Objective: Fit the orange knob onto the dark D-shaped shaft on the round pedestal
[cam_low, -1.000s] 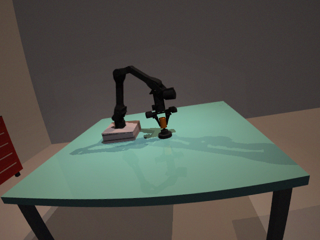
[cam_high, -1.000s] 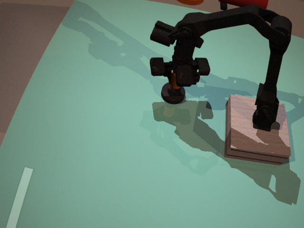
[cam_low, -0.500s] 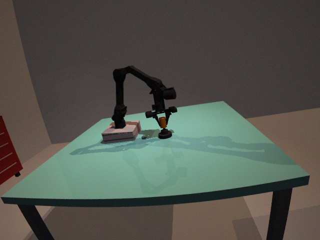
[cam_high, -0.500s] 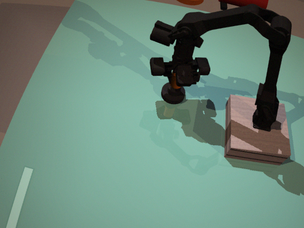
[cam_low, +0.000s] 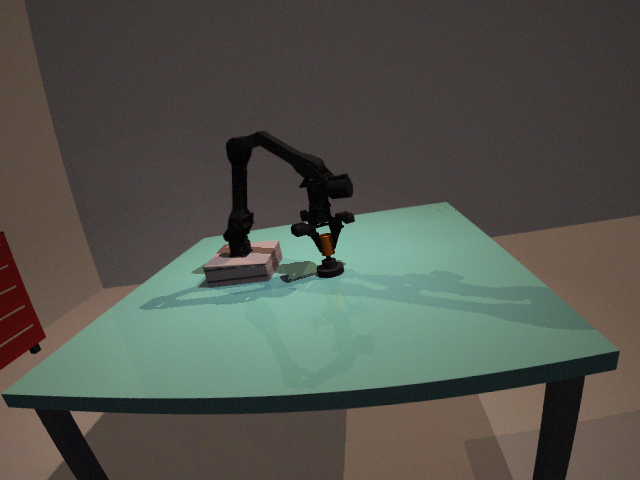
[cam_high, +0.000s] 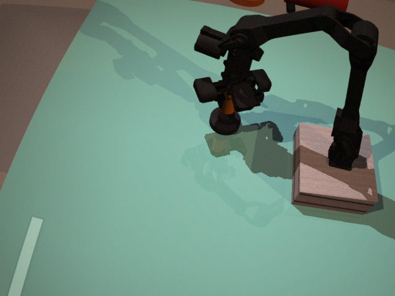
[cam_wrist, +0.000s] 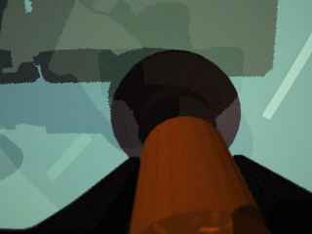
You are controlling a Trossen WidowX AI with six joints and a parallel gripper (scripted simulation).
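Right now my gripper tip is 20 mm below the orange knob. From my gripper tip the other things lie so: dark round pedestal (40 mm below).
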